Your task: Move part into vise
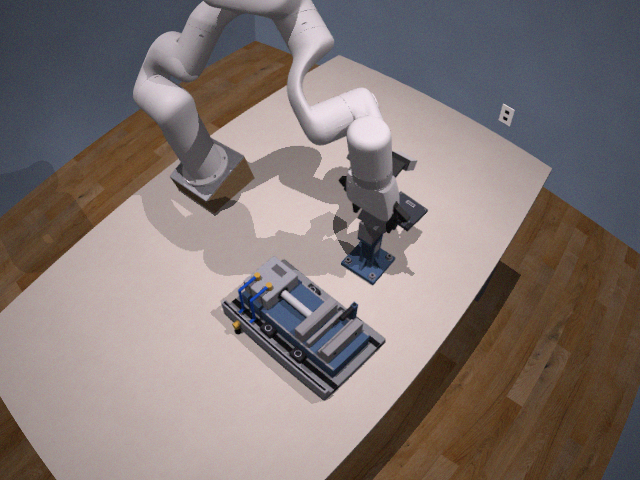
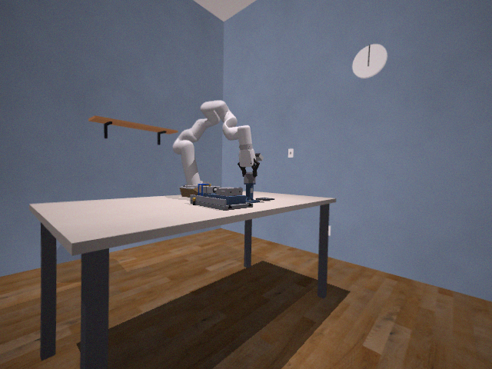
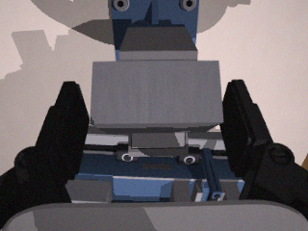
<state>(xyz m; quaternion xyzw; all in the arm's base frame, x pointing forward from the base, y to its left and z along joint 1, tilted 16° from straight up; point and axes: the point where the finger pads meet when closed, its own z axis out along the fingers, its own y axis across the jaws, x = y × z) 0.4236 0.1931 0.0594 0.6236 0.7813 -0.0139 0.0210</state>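
My gripper is now 10 mm to the right of the part and 10 mm above it. From my hand the other things lie so: white cylinder rod: 30 mm ahead, 220 mm to the right, 90 mm below; then blue post: 110 mm ahead, 140 mm to the right, 110 mm below; then work stop: 110 mm ahead, 170 mm to the right, 80 mm below.
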